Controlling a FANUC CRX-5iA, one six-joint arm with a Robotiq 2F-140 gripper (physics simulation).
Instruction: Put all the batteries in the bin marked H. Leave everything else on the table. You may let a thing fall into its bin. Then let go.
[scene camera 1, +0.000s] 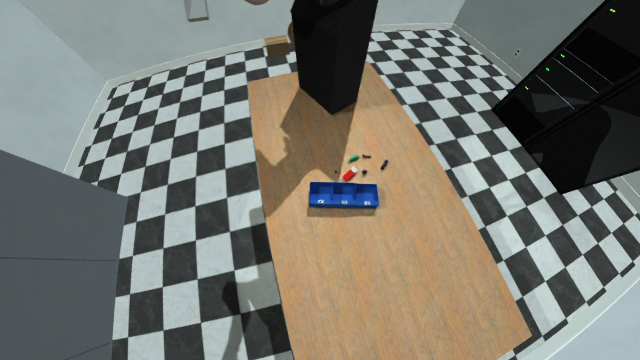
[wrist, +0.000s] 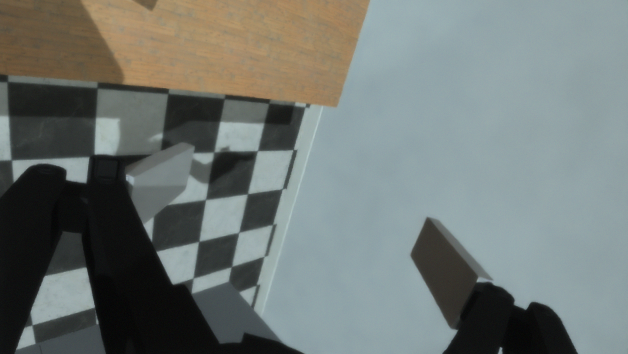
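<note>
A blue bin block with three compartments stands on the table, a small white label on each front; the letters are too small to read, so I cannot tell which is H. Behind it lie a green cylinder, a red and white piece, a small black piece, a longer black piece, a black lump and a tiny dark piece. I cannot tell for sure which are batteries. My gripper is wide open and empty, away from these things; it does not show in the scene view.
The wooden table stands on a checkered floor. A black pedestal stands at the table's far end. A black rack cabinet is at the right, a grey cabinet at the left. The wrist view also shows a pale wall.
</note>
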